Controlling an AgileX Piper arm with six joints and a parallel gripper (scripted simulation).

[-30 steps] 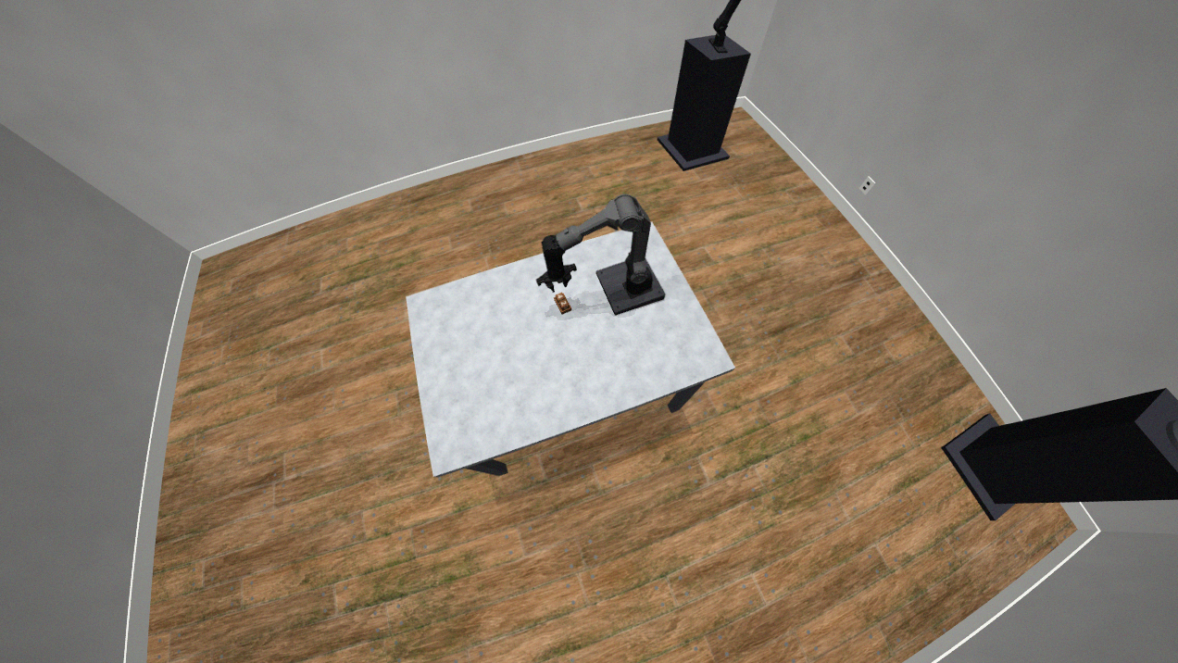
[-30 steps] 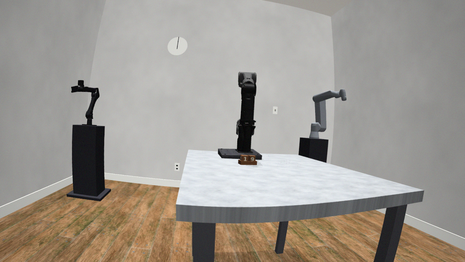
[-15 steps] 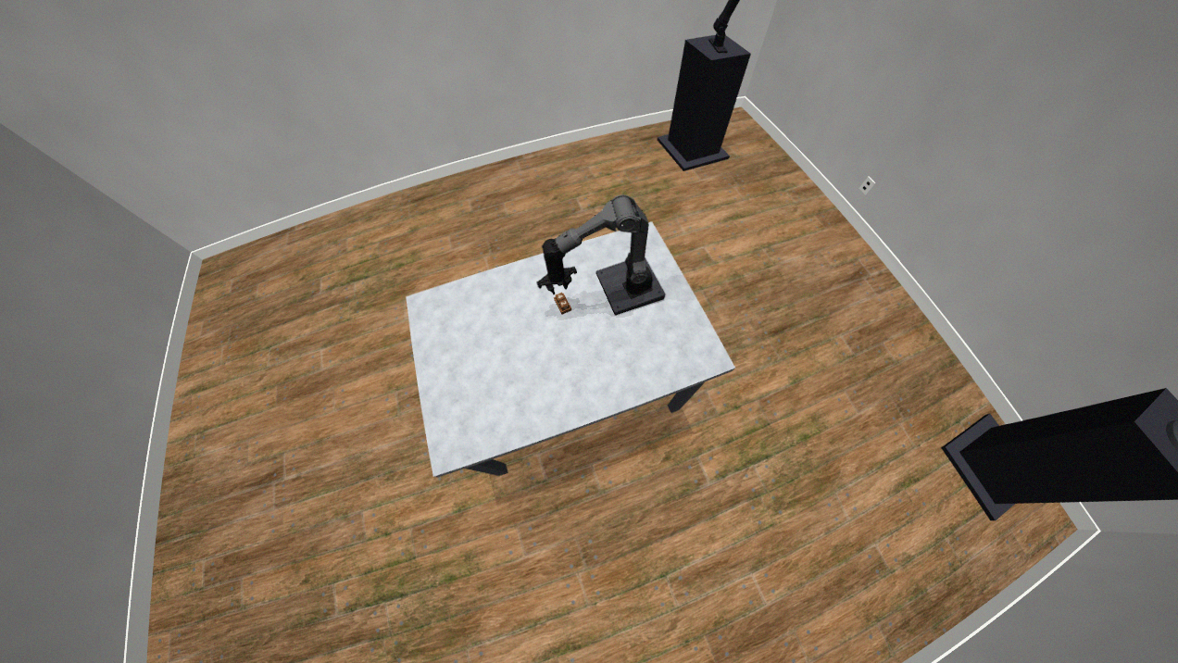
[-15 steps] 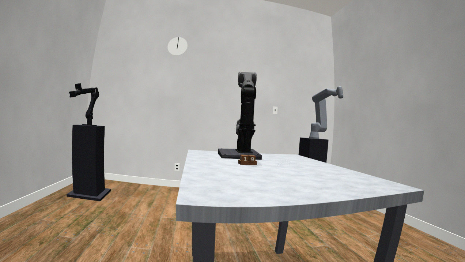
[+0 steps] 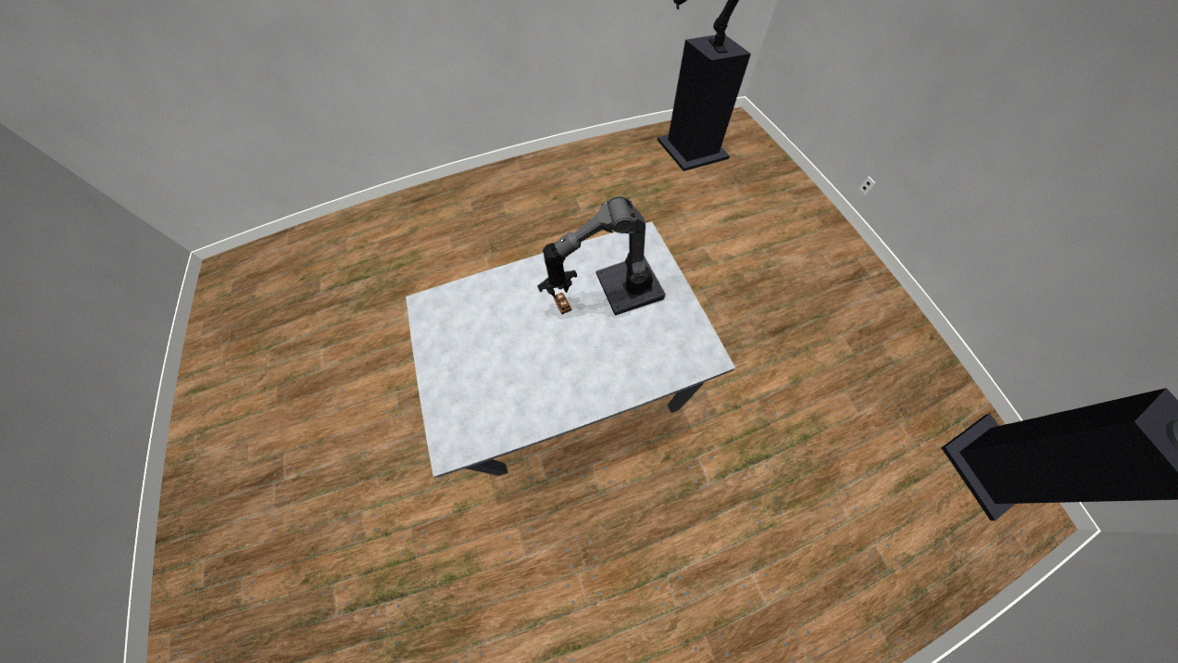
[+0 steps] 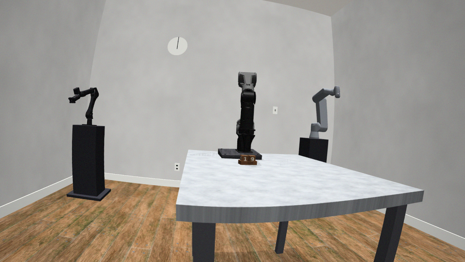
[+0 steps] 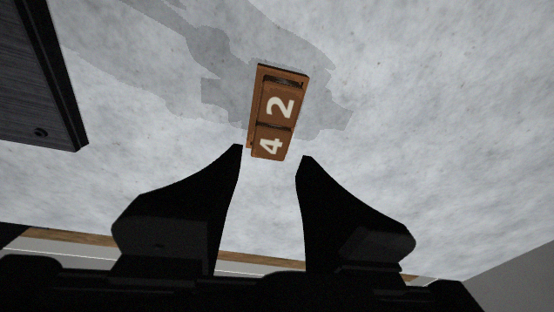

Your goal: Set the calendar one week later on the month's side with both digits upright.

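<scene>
My hand is 40 mm above the brown cube. Also, from my hand: tray (60 mm below, 20 mm to the left).
</scene>
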